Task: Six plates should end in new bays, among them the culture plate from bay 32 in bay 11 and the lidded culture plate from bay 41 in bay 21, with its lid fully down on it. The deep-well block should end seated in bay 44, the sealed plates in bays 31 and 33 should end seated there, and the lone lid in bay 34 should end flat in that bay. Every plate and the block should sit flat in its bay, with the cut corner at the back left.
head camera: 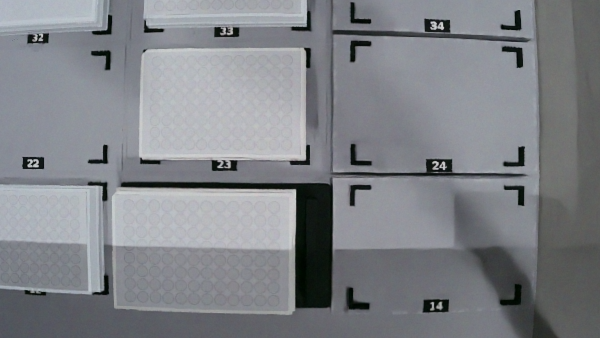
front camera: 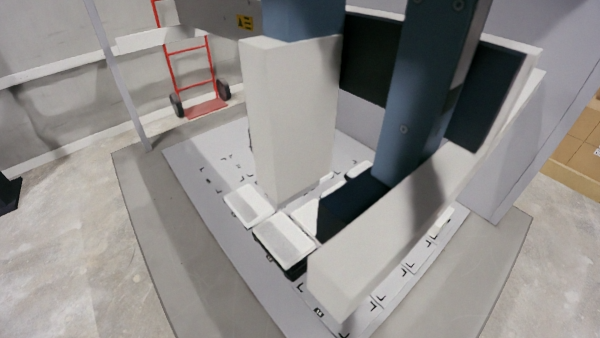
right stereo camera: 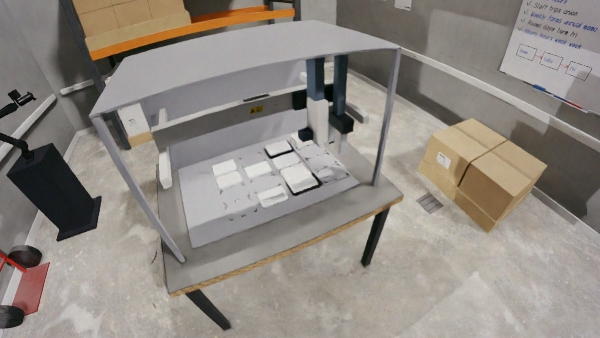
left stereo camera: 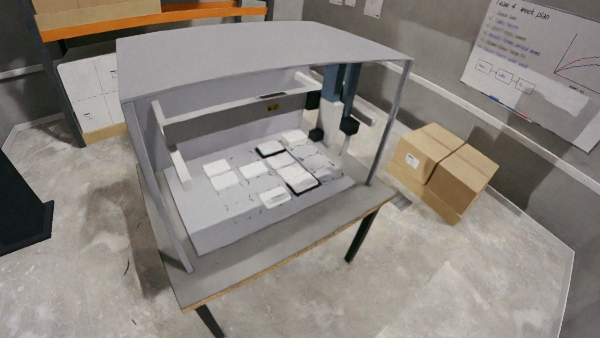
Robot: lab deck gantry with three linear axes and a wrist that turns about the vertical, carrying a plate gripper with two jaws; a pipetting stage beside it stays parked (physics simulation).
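Places are measured from the robot's base along level axes (x ahead, y left, z up), in metres.
Pixels of known places: gripper, fingertip midpoint: (right stereo camera: pixel 336 148) (left stereo camera: pixel 336 149); robot's base, origin of the base link: (front camera: pixel 201 169) (right stereo camera: pixel 230 220) (left stereo camera: pixel 235 223).
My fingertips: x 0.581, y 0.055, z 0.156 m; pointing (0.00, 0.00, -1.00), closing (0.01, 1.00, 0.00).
Observation:
For each thing: its top centre in the pictures, then the offset to it from my fingertips. "spot": a spot on its surface instead.
- bay 32, surface spot: (head camera: pixel 50 12) spot: dy +0.169, dx -0.328, dz -0.140 m
- bay 33, surface spot: (head camera: pixel 225 7) spot: dy +0.168, dx -0.187, dz -0.142 m
- bay 31, surface spot: (left stereo camera: pixel 223 181) (right stereo camera: pixel 227 180) spot: dy +0.192, dx -0.527, dz -0.142 m
- bay 41, surface spot: (left stereo camera: pixel 216 166) (right stereo camera: pixel 224 166) spot: dy +0.311, dx -0.516, dz -0.140 m
- tall white block, middle of its top: (front camera: pixel 426 203) (left stereo camera: pixel 294 135) (right stereo camera: pixel 303 135) dy +0.309, dx -0.025, dz -0.100 m
- bay 34, surface spot: (head camera: pixel 400 22) spot: dy +0.158, dx -0.054, dz -0.142 m
- bay 23, surface spot: (head camera: pixel 224 104) spot: dy +0.093, dx -0.186, dz -0.142 m
- bay 12, surface spot: (head camera: pixel 40 225) (front camera: pixel 255 204) spot: dy +0.000, dx -0.333, dz -0.142 m
- black holder, middle of its top: (head camera: pixel 218 250) (front camera: pixel 286 240) (right stereo camera: pixel 304 181) (left stereo camera: pixel 304 181) dy -0.011, dx -0.185, dz -0.125 m
- plate, middle of its top: (front camera: pixel 373 176) (left stereo camera: pixel 270 146) (right stereo camera: pixel 278 146) dy +0.307, dx -0.189, dz -0.120 m
My gripper (left stereo camera: pixel 343 152) (right stereo camera: pixel 343 150) hangs over the deck's right side; its jaws are hidden in the front view and overlap in the stereo views, so their opening cannot be told. In the head view, parts of the plates in bay 32 (head camera: pixel 50 12) and bay 33 (head camera: pixel 225 7) show. The plate in bay 31 (left stereo camera: pixel 223 181) (right stereo camera: pixel 228 179) and the lidded plate in bay 41 (left stereo camera: pixel 216 166) (right stereo camera: pixel 224 167) lie at the left. A tall white block (left stereo camera: pixel 295 137) (front camera: pixel 441 223) stands in the back right bay, apparently 44. Bay 11 is out of the head view. No lid shows on the visible front part of bay 34 (head camera: pixel 400 22).
Plates lie in bay 23 (head camera: pixel 224 104), in bay 12 (head camera: pixel 40 225) (front camera: pixel 248 205) and on a black holder (head camera: pixel 314 250) in bay 13. Another plate (left stereo camera: pixel 270 148) sits on a black base at the back. The white gantry rail (front camera: pixel 390 220) crosses the deck's right side.

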